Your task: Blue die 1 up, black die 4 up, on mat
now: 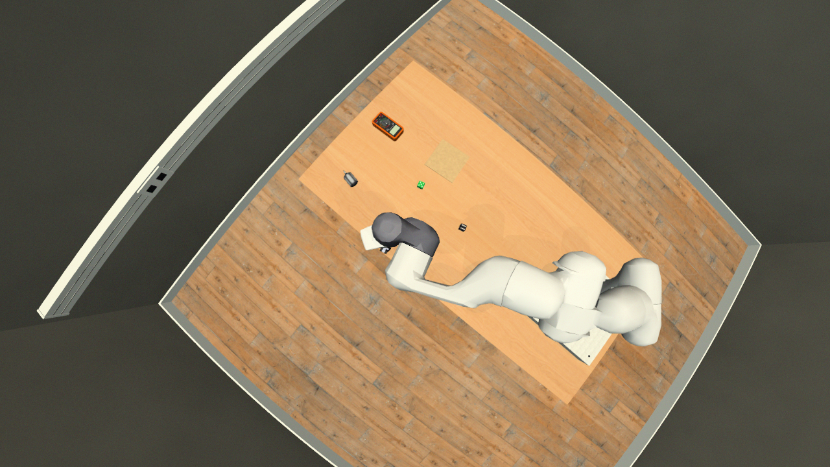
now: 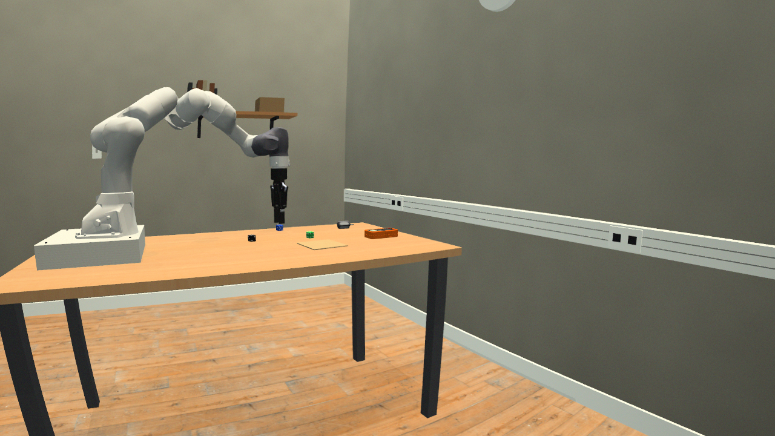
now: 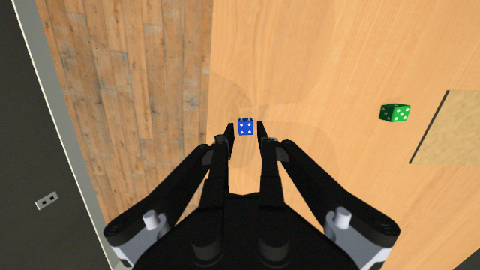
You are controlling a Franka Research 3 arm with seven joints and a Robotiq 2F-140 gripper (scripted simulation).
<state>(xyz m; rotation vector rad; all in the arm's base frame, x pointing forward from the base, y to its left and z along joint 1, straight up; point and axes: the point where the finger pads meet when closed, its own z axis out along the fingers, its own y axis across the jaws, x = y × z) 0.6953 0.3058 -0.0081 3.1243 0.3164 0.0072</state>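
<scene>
Right now my hand is 50 mm above the blue die. From my hand the other things lie so: green die: 240 mm to the right, 60 mm ahead, 50 mm below; grey gadget: 300 mm ahead, 70 mm to the right, 50 mm below; black die: 210 mm to the right, 180 mm behind, 50 mm below.
</scene>
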